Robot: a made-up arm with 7 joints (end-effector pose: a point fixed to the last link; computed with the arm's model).
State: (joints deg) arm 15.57 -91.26 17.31 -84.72 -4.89 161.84 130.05
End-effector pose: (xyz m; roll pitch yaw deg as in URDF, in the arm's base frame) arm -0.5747 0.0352 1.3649 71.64 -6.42 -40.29
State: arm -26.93 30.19 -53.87 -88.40 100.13 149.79 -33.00
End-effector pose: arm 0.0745 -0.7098 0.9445 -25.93 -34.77 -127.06
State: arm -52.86 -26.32 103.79 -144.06 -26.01 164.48 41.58
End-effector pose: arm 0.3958 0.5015 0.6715 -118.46 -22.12 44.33
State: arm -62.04 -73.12 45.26 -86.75 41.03 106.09 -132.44
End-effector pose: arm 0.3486 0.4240 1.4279 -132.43 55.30 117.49
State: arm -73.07 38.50 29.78 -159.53 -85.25 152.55 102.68
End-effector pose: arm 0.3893 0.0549 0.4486 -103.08 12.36 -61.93
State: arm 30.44 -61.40 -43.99 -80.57 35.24 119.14 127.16
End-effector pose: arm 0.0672 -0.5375 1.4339 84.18 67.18 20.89
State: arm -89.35 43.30 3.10 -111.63 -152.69 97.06 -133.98
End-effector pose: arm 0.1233 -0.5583 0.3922 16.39 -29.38 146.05
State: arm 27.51 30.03 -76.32 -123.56 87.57 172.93 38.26
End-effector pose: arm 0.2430 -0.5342 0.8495 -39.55 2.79 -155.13
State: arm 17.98 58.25 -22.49 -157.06 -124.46 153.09 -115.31
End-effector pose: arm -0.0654 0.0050 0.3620 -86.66 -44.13 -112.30
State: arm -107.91 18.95 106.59 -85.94 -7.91 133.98 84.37
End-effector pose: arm 0.6460 -0.1781 1.3615 -36.22 5.80 -88.39
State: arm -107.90 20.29 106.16 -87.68 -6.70 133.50 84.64
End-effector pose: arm 0.6535 -0.1914 1.3427 -37.95 8.61 -88.33
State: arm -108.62 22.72 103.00 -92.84 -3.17 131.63 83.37
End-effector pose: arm 0.6739 -0.2429 1.2738 -44.48 14.26 -89.81
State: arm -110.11 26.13 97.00 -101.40 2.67 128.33 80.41
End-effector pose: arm 0.6883 -0.3236 1.1428 -55.87 23.45 -93.71
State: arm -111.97 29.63 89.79 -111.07 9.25 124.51 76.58
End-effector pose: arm 0.6719 -0.3934 0.9800 -69.49 34.52 -100.40
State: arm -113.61 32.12 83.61 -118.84 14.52 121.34 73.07
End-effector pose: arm 0.6337 -0.4272 0.8450 -81.85 43.66 -108.49
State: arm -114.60 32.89 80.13 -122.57 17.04 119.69 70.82
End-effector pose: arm 0.6043 -0.4400 0.7791 -88.56 47.71 -113.77
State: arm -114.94 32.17 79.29 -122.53 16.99 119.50 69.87
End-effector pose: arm 0.5959 -0.4508 0.7754 -88.34 46.98 -113.87
